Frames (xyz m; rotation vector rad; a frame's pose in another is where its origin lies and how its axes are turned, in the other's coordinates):
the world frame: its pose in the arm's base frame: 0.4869 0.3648 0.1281 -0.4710 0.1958 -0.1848
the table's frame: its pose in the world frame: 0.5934 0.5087 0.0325 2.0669 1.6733 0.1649
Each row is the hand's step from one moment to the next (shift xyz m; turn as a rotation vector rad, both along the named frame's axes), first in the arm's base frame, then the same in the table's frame.
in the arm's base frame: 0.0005 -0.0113 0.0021 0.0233 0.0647 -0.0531
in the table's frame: -0.0090 0.0027 0.0066 0.0866 -0.0037 -0.0063
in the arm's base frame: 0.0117 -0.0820 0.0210 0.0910 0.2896 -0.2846
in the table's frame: -0.0665 0.0289 0.0452 0.4138 -0.0436 0.0027
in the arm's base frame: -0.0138 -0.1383 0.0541 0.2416 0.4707 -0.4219
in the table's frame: -0.1350 0.0230 0.0591 0.6759 0.0299 -0.0118
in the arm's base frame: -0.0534 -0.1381 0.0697 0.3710 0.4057 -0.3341
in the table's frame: -0.1576 -0.0093 0.0431 0.6152 0.1879 -0.0100
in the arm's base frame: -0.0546 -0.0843 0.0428 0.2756 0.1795 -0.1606
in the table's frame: -0.1034 -0.0263 0.0234 0.3159 0.1839 0.0186
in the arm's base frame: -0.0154 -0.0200 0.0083 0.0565 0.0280 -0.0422
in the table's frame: -0.0241 -0.0091 0.0065 0.0647 0.0360 0.0165
